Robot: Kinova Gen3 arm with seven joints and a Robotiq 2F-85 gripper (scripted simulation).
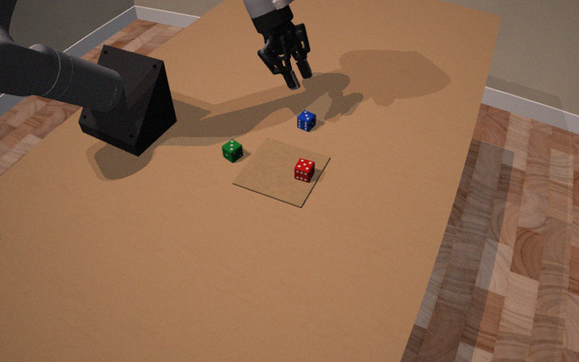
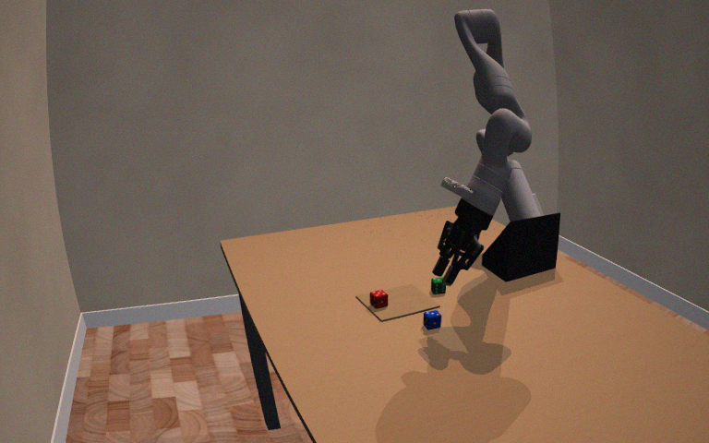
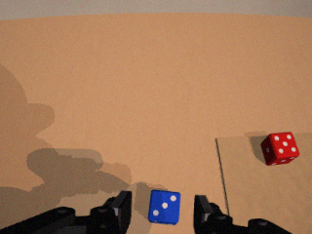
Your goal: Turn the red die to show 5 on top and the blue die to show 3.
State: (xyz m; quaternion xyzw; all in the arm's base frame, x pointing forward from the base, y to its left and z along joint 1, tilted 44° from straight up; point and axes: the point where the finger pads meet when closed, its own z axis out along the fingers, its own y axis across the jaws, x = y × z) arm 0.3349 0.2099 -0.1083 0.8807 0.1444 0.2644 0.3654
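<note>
The blue die lies 10 cm below my hand and 2 cm ahead of it. Round my hand: thin tan mat (14 cm to the right, 12 cm below, 6 cm ahead); then red die (13 cm to the right, 10 cm below, 10 cm ahead); then green die (16 cm to the right, 10 cm below, 5 cm behind).
</note>
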